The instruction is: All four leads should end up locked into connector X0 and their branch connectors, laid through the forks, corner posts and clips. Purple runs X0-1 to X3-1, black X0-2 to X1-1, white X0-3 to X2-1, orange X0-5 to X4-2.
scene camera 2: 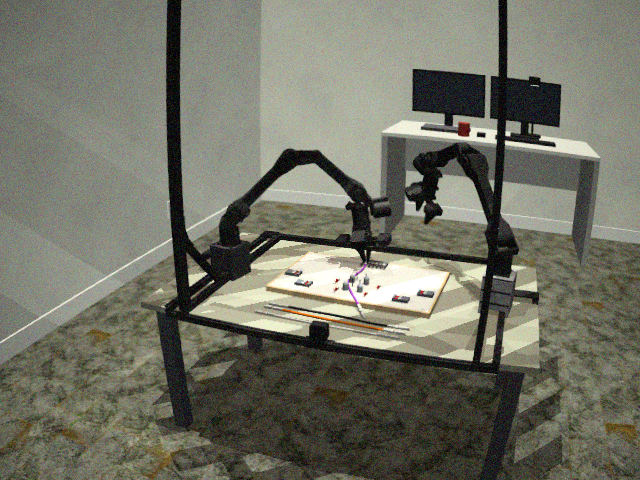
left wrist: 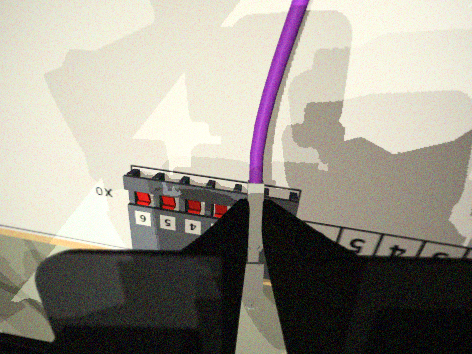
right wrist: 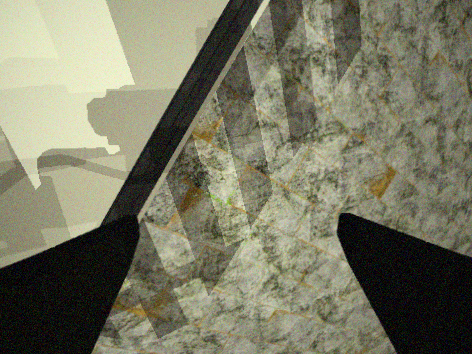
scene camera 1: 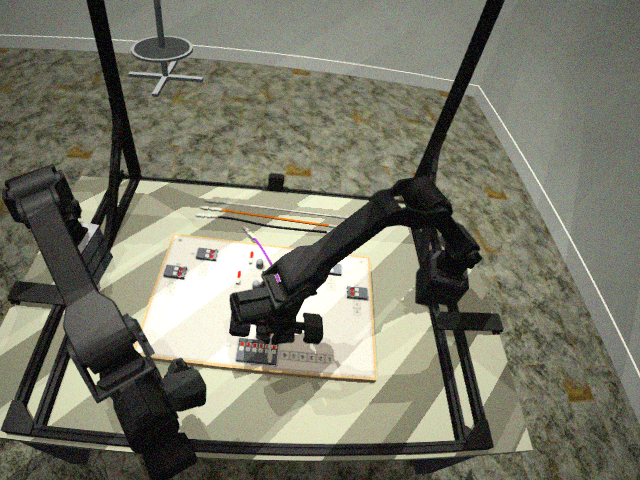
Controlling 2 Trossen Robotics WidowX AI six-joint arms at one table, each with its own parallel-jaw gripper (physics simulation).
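Places are measured from the left arm's base along level axes (x ahead, y left, z up), in centimetres.
Pixels of known places: left gripper, fingertip midpoint: [scene camera 2: 366,263] [left wrist: 254,208] [scene camera 1: 269,342]; right gripper, fingertip midpoint: [scene camera 2: 421,217] [right wrist: 239,224]; left arm's base, link origin: [scene camera 2: 229,243] [scene camera 1: 449,267]; right arm's base, link origin: [scene camera 2: 500,272].
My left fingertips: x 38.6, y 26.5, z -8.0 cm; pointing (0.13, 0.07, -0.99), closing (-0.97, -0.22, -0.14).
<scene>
Ahead of a thing's pixels: the offset from my left fingertips to its top centre. "pt": to the spot under its first point.
My left gripper [scene camera 1: 271,343] [scene camera 2: 366,262] [left wrist: 254,208] is shut on the purple lead's grey end, over the unlabelled-looking side of connector X0 @[pt dx +2.1, dy +3.8, dz -0.3 cm] [scene camera 1: 255,356] [left wrist: 145,240]. The fingers hide the slots there, so I cannot tell which slot it is at or whether it is seated. The purple lead [scene camera 1: 262,252] [scene camera 2: 353,294] [left wrist: 272,90] runs back among the grey posts @[dx +7.9, dy -20.0, dz +1.5 cm] [scene camera 1: 259,263]; its other end rests past the board's far edge in scene camera 1. My right gripper [scene camera 2: 422,214] [right wrist: 239,224] is open and empty. White @[pt dx +8.4, dy -42.5, dz -2.7 cm] [scene camera 1: 279,209], orange @[pt dx +9.2, dy -38.7, dz -2.5 cm] [scene camera 1: 273,216] and black @[pt dx +9.7, dy -35.3, dz -2.5 cm] [scene camera 1: 268,224] leads lie beyond the board.
The board [scene camera 1: 310,373] carries branch connectors at left [scene camera 1: 206,253] [scene camera 1: 175,271] and right [scene camera 1: 356,292] in scene camera 1. Red-tipped pieces @[pt dx +12.0, dy -15.5, dz -0.7 cm] [scene camera 1: 238,275] stand near the posts. The black frame [scene camera 1: 310,448] edges the table. The right gripper hangs high, with floor below it in its wrist view.
</scene>
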